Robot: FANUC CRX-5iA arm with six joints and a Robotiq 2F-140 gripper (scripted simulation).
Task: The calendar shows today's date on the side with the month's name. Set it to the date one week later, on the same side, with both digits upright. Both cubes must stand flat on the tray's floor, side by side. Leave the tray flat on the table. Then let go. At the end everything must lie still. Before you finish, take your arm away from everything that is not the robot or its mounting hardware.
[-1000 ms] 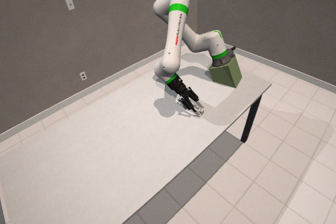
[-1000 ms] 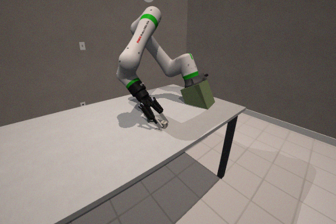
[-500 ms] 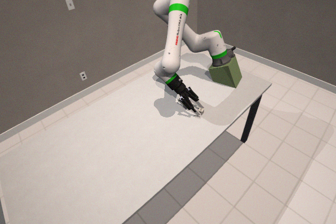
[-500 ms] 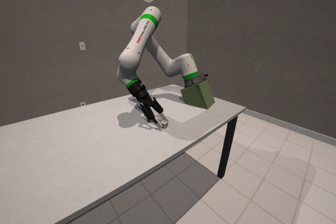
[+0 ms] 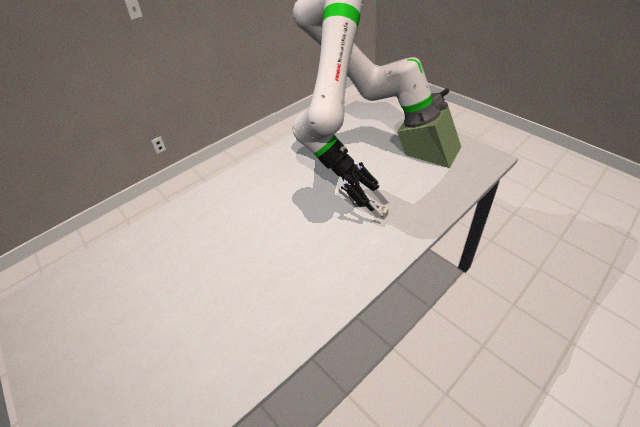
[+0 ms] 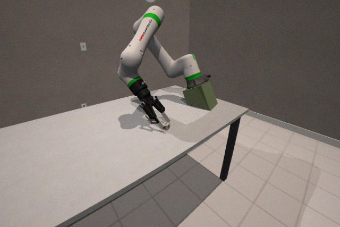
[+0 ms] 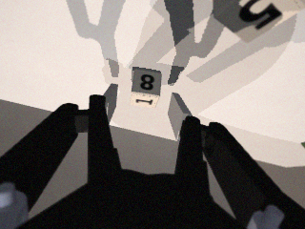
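Right now my hand is 1 cm past the white calendar cube, 2 cm to the right of it and 3 cm above it.
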